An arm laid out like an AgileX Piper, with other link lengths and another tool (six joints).
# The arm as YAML. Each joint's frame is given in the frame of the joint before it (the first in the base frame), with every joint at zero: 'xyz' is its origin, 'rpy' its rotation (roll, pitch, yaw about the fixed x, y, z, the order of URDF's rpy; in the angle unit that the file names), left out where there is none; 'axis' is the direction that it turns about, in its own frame. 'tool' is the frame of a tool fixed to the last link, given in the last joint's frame.
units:
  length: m
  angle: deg
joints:
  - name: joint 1
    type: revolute
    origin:
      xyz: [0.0, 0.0, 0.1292]
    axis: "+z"
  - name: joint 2
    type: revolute
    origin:
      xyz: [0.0, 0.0, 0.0]
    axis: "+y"
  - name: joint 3
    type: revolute
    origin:
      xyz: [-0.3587, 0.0, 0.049]
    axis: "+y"
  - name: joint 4
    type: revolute
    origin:
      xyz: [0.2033, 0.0, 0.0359]
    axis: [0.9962, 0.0, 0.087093]
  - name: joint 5
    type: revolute
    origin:
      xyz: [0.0, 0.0, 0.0]
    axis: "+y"
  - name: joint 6
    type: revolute
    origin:
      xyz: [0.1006, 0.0, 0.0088]
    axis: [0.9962, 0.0, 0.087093]
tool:
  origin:
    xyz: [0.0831, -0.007, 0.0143]
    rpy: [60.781, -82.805, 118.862]
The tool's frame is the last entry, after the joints.
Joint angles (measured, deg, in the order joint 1, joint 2, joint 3, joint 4, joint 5, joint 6), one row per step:
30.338, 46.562, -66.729, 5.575, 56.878, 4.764
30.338, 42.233, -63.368, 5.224, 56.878, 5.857
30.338, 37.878, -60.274, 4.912, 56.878, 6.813
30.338, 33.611, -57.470, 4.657, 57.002, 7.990
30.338, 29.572, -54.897, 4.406, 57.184, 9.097
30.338, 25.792, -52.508, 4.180, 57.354, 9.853
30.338, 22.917, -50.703, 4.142, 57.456, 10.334
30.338, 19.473, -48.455, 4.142, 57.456, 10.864
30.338, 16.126, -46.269, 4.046, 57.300, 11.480
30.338, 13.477, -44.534, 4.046, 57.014, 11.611
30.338, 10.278, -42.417, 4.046, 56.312, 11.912
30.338, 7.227, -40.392, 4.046, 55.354, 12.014
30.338, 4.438, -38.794, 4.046, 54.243, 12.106
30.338, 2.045, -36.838, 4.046, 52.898, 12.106
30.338, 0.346, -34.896, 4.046, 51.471, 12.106
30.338, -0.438, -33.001, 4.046, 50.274, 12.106
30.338, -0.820, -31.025, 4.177, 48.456, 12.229
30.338, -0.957, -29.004, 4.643, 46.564, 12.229
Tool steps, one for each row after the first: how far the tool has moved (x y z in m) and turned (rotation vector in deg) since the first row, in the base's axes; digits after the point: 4 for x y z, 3 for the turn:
-0.0184, -0.0120, -0.0112, 0.977, -0.450, -0.715
-0.0360, -0.0233, -0.0224, 2.053, -1.199, -1.330
-0.0524, -0.0339, -0.0338, 3.379, -1.877, -2.007
-0.0671, -0.0433, -0.0456, 4.644, -2.537, -2.628
-0.0799, -0.0516, -0.0575, 5.657, -3.304, -3.058
-0.0891, -0.0571, -0.0670, 6.485, -3.901, -3.269
-0.0993, -0.0631, -0.0792, 7.504, -4.645, -3.476
-0.1080, -0.0686, -0.0912, 8.591, -5.486, -3.765
-0.1142, -0.0723, -0.1005, 9.336, -6.427, -3.793
-0.1207, -0.0762, -0.1112, 10.534, -7.764, -3.890
-0.1260, -0.0795, -0.1208, 11.702, -9.367, -3.903
-0.1304, -0.0823, -0.1276, 13.039, -11.239, -3.901
-0.1327, -0.0838, -0.1357, 14.036, -12.717, -3.898
-0.1329, -0.0842, -0.1432, 14.714, -13.688, -3.928
-0.1309, -0.0832, -0.1507, 14.795, -13.739, -3.998
-0.1277, -0.0813, -0.1567, 15.158, -13.764, -4.087
-0.1244, -0.0785, -0.1626, 15.566, -13.501, -4.012

